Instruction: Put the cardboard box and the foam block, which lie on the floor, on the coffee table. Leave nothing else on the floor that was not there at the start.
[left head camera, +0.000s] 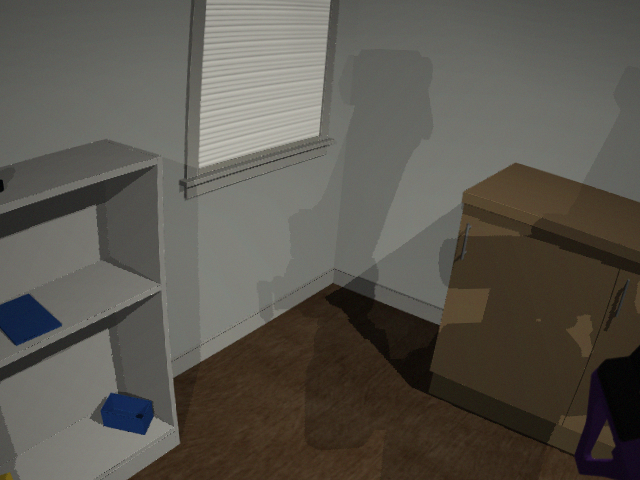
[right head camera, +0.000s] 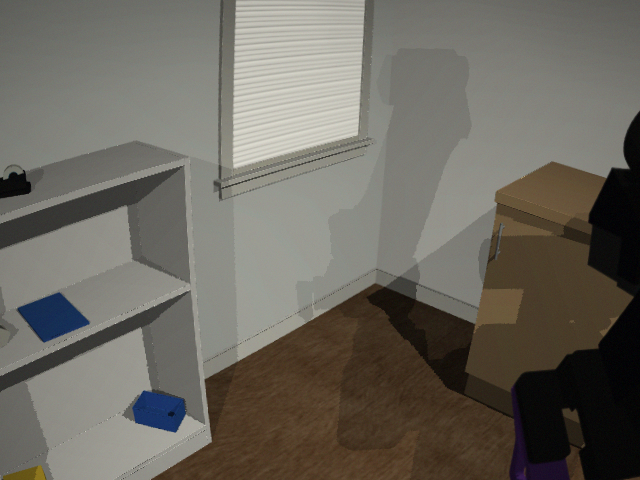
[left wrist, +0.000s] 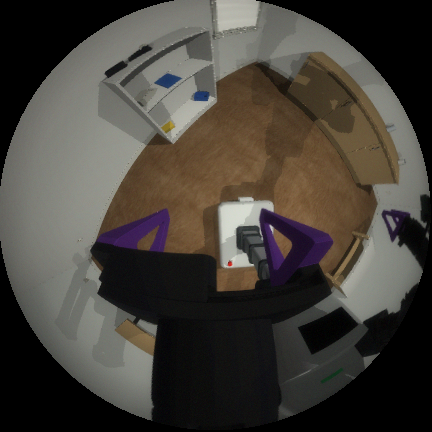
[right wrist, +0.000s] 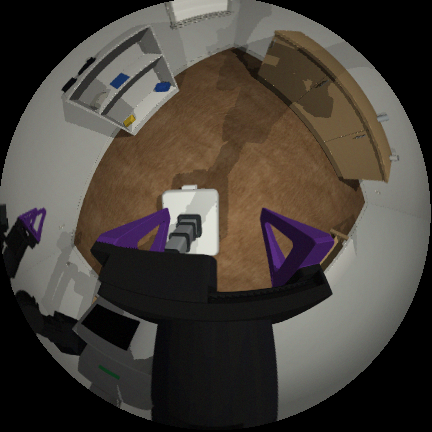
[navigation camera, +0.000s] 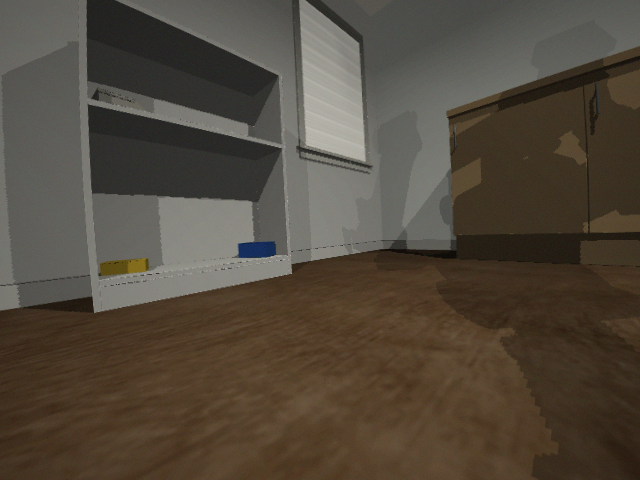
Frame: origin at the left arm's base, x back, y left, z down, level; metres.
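Where they show: left gripper, fingertip midpoint: (left wrist: 213, 213) (right wrist: 40, 208); right gripper, fingertip midpoint: (left head camera: 634, 451) (right head camera: 582, 471) (left wrist: 386, 211) (right wrist: 214, 212).
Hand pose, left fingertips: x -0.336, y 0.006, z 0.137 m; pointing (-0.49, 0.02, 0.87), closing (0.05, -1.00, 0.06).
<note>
After its pixels a point has its place.
The cardboard box, the foam block and a coffee table cannot be made out in any view. My left gripper (left wrist: 213, 213) @[x -0.336, y 0.006, z 0.137 m] is open, with its two purple fingers wide apart and no object between them. My right gripper (right wrist: 214, 212) @[x -0.318, y -0.454, z 0.151 m] is open and empty in the same way. Both hang high above the brown floor (left wrist: 190, 175) @[x -0.623, y 0.316, z 1.409 m] (right wrist: 245, 200) @[x -0.187, y -0.787, z 1.410 m], near the robot's white base (left wrist: 227, 215) @[x -0.203, y -0.050, z 1.150 m] (right wrist: 207, 205) @[x -0.175, y -0.393, z 1.150 m]. Part of the right gripper shows at the lower right of both head views.
A white shelf unit (left head camera: 164, 310) @[x -1.611, y -0.018, z 0.826 m] (navigation camera: 285, 206) @[x -1.611, y -0.013, z 1.054 m] stands at the left, holding a blue bin (left head camera: 126, 413) @[x -1.666, y 0.167, z 1.307 m] (navigation camera: 256, 249) @[x -1.570, y 0.141, z 1.269 m] and a yellow bin (navigation camera: 124, 266) @[x -1.183, y 0.529, z 1.283 m]. A brown cabinet (left head camera: 496, 341) @[x -1.668, y -1.168, z 1.013 m] (navigation camera: 516, 180) @[x -1.605, y -1.230, z 0.975 m] stands at the right. Light wooden pieces (left wrist: 345, 265) @[x 0.737, y -2.019, z 1.259 m] show at the left wrist view's lower right.
</note>
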